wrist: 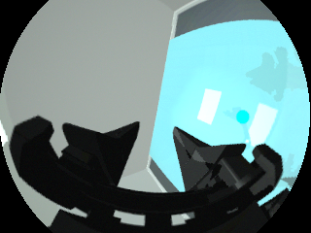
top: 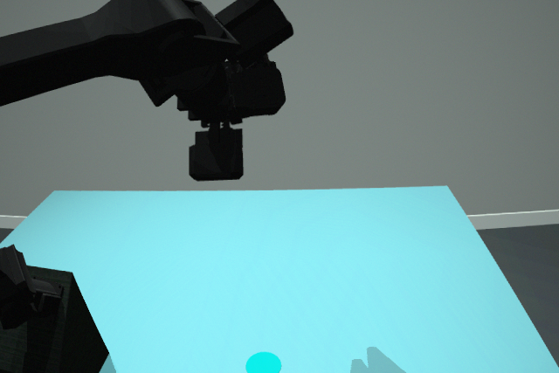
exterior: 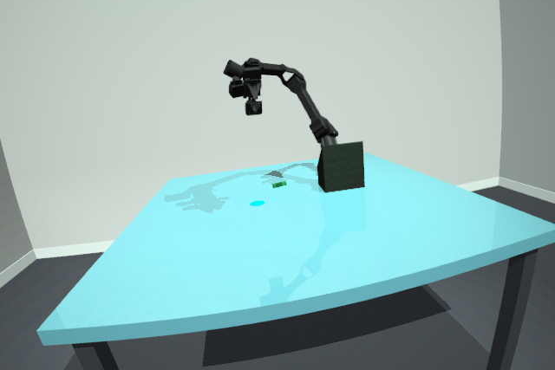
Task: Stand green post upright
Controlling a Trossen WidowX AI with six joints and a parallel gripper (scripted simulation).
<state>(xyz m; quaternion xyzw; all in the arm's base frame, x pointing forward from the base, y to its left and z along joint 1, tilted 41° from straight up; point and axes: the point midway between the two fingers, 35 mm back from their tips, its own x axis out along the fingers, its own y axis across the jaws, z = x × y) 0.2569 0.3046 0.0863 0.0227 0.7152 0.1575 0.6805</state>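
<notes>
Right now the green post is 4 cm behind my gripper tip, 33 cm to the right of it and 38 cm below it. Also, from my gripper tip: cyan circle (5 cm ahead, 12 cm to the right, 39 cm below).
</notes>
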